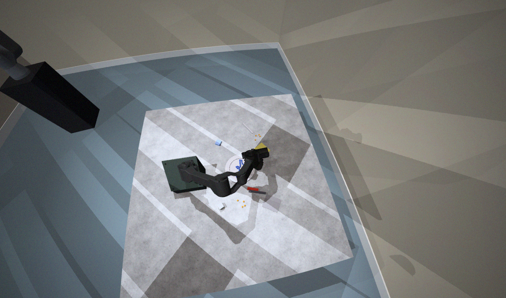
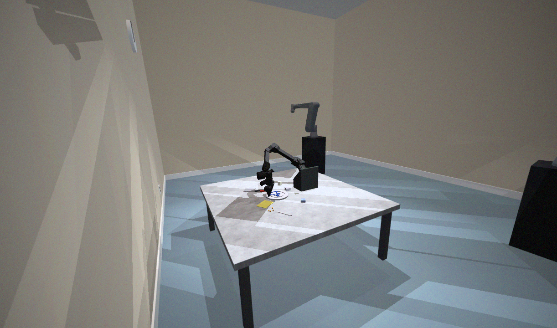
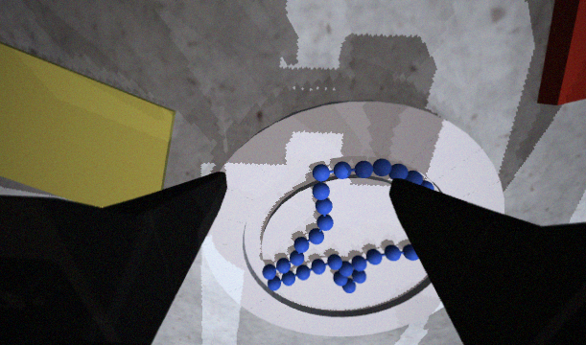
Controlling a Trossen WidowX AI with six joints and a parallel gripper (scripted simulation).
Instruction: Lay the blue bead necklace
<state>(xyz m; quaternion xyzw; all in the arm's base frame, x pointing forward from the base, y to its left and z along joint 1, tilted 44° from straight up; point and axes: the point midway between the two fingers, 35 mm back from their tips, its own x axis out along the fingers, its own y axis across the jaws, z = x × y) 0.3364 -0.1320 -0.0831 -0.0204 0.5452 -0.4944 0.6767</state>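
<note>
My gripper tip is 60 mm past the round white bead board, 20 mm to the right of it and 10 mm above it. The rest, counted from my gripper tip: grey square 70 mm ahead, 260 mm to the right, 20 mm below; then yellow sheet 110 mm ahead, 110 mm to the left, 20 mm below; then grey tool 10 mm behind, 150 mm to the right, 20 mm below.
</note>
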